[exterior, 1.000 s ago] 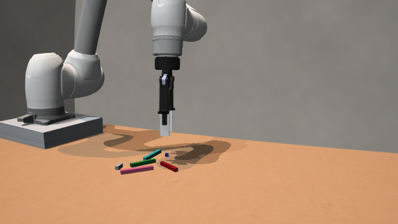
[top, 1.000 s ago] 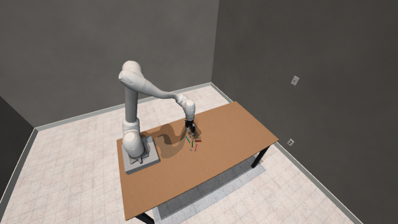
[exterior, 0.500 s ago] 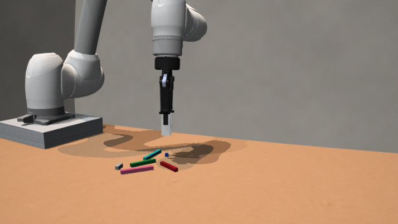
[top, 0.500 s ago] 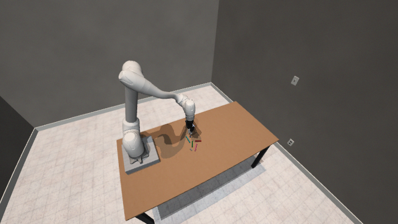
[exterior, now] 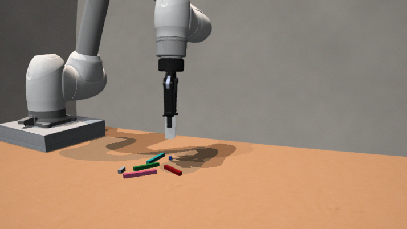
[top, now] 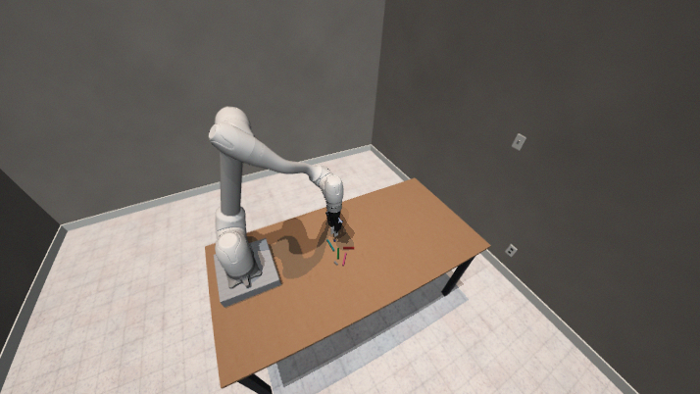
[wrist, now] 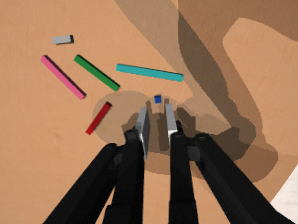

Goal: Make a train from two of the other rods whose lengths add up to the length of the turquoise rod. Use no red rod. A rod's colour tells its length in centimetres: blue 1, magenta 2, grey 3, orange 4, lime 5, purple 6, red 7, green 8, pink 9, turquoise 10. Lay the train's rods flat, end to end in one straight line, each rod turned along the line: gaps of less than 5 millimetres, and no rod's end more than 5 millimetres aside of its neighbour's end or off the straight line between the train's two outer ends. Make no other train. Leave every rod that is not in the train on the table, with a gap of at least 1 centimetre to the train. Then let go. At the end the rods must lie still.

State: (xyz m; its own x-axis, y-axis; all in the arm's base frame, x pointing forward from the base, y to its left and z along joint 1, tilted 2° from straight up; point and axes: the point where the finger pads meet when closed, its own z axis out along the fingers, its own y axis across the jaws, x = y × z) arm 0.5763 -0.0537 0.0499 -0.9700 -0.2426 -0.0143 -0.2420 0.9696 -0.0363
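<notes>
My hand is 100 mm above the blue rod. From my hand the other things lie so: red rod 50 mm ahead, 100 mm to the right, 100 mm below; turquoise rod 40 mm behind, 20 mm to the right, 100 mm below; green rod 30 mm behind, 100 mm to the right, 100 mm below.
</notes>
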